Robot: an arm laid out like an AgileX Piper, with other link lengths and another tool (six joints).
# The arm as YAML. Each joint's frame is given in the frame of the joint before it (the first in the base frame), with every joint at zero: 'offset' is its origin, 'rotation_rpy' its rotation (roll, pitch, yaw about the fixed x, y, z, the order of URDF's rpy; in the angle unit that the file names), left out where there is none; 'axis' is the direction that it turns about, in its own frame. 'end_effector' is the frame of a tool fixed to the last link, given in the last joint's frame.
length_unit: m
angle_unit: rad
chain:
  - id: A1
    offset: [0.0, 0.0, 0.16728]
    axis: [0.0, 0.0, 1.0]
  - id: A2
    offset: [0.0, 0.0, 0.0]
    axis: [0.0, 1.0, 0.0]
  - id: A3
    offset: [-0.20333, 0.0, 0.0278]
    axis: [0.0, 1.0, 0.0]
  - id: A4
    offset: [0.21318, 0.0, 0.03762]
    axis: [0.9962, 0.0, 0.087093]
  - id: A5
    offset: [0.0, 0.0, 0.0]
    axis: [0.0, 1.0, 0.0]
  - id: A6
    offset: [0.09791, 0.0, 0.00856]
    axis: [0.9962, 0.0, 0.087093]
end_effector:
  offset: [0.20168, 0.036, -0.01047]
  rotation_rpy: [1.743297, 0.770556, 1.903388]
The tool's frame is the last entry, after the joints.
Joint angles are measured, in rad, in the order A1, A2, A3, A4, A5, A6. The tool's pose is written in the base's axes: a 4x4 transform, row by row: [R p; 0 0 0 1], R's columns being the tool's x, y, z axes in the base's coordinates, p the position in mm. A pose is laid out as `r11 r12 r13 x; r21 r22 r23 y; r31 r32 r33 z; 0 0 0 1`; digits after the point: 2 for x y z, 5 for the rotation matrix.
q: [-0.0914, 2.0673, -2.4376, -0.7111, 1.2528, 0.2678]
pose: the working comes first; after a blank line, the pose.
Where each joint sits with the arm in this pose, in the base's axes (m; each line is computed from the numbers above, not from the rounded line before):
A1: 0.0000 0.0000 0.1673
A2: 0.0000 0.0000 0.1673
A3: 0.1208 -0.0111 0.3328
A4: 0.3051 -0.0280 0.4450
A5: 0.3051 -0.0280 0.4450
A6: 0.3581 -0.0940 0.3952
the tool: 0.4677 -0.2001 0.2579

-0.22075 0.83959 0.49634 467.68; 0.74015 0.47562 -0.47535 -200.09; -0.63517 0.26243 -0.72642 257.93; 0 0 0 1
